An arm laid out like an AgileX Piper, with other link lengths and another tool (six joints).
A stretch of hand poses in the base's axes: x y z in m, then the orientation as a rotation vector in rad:
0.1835 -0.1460 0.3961 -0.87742 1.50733 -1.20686
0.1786 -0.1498 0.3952 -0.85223 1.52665 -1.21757
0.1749 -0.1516 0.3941 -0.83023 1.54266 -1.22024
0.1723 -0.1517 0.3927 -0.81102 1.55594 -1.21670
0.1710 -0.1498 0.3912 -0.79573 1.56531 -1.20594
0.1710 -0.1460 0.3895 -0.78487 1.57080 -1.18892
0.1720 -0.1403 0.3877 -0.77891 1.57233 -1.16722
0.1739 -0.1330 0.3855 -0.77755 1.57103 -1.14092
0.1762 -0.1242 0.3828 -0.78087 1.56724 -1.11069
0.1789 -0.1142 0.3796 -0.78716 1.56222 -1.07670
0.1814 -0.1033 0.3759 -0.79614 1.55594 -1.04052
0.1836 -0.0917 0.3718 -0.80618 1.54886 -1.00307
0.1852 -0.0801 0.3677 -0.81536 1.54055 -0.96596
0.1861 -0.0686 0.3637 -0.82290 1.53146 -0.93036
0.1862 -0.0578 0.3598 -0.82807 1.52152 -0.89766
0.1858 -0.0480 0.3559 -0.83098 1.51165 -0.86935
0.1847 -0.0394 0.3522 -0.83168 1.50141 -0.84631
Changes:
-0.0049 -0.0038 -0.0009 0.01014 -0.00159 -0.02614
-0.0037 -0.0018 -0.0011 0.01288 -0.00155 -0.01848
-0.0026 -0.0001 -0.0014 0.01484 -0.00154 -0.01237
-0.0013 0.0019 -0.0015 0.01669 -0.00182 -0.00459
0.0000 0.0038 -0.0017 0.01772 -0.00189 0.00282
0.0010 0.0057 -0.0018 0.01750 -0.00183 0.00957
0.0019 0.0073 -0.0022 0.01763 -0.00111 0.01559
0.0023 0.0088 -0.0027 0.01734 -0.00008 0.02110
0.0027 0.0100 -0.0032 0.01804 0.00101 0.02518
0.0025 0.0109 -0.0037 0.01781 0.00192 0.02823
0.0022 0.0116 -0.0041 0.01789 0.00231 0.02981
0.0016 0.0116 -0.0041 0.01785 0.00124 0.02984
0.0009 0.0115 -0.0040 0.01758 0.00000 0.02863
0.0001 0.0108 -0.0039 0.01684 -0.00186 0.02632
-0.0004 0.0098 -0.0039 0.01527 -0.00318 0.02273
-0.0011 0.0086 -0.0037 0.01307 -0.00503 0.01884

